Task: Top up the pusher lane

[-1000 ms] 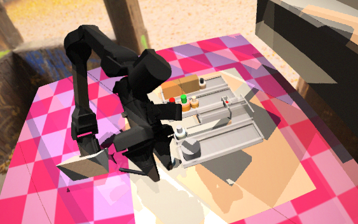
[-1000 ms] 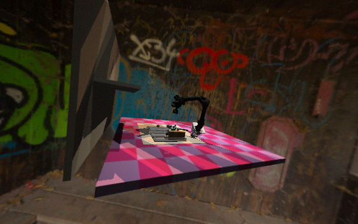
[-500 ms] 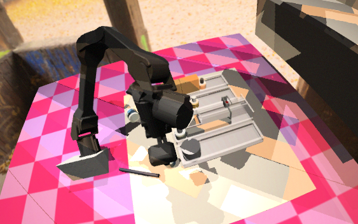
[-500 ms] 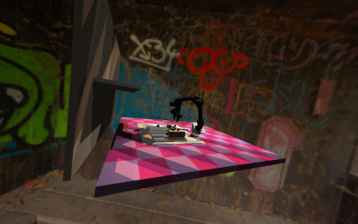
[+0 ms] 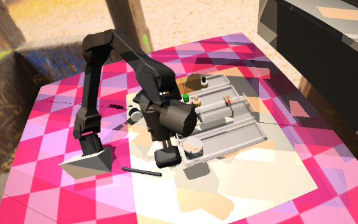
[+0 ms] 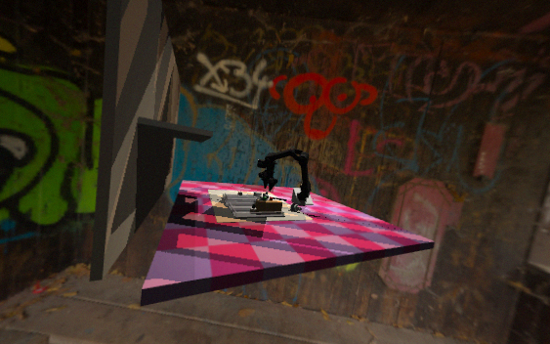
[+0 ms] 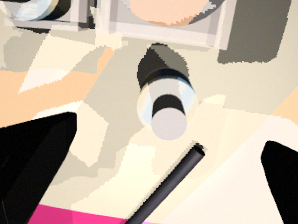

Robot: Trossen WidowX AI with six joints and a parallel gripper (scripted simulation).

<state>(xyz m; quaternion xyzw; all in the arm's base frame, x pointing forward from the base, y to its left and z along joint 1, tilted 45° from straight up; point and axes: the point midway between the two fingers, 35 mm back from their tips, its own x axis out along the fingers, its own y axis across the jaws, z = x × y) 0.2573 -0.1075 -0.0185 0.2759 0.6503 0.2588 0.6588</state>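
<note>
Right now the black rod is 11 cm behind my gripper tip and 7 cm below it. Also, from my gripper tip: red part (24 cm ahead, 13 cm to the left); grey lane rack (21 cm ahead, 11 cm to the left, 6 cm below).
</note>
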